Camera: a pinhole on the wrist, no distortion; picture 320 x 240 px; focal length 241.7 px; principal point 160.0 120.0 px. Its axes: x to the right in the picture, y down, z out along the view. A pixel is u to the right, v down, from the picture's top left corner.
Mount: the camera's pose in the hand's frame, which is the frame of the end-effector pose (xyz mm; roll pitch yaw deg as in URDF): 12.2 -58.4 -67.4 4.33 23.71 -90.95
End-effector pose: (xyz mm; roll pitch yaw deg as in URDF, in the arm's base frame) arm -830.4 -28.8 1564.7 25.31 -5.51 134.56
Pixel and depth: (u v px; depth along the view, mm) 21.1 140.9 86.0
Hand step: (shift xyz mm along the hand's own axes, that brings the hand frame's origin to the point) 13.3 -47.9 31.5
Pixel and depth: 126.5 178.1 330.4
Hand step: 64.9 -152.2 258.2
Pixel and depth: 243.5 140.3 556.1
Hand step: 10.1 -458.7 366.3
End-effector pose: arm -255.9 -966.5 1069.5 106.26 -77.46 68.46
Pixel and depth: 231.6 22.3 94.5
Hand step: -34.1 -120.0 5.0
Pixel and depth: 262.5 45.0 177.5
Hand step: -58.4 -195.7 60.6
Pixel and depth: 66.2 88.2 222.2
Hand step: -33.9 -66.9 168.1
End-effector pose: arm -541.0 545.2 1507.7 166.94 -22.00 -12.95
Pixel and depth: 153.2 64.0 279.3
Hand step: -75.1 -159.8 186.3
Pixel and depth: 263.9 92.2 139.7
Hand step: -16.2 -168.5 34.9
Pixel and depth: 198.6 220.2 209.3
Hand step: 81.0 -176.7 116.2
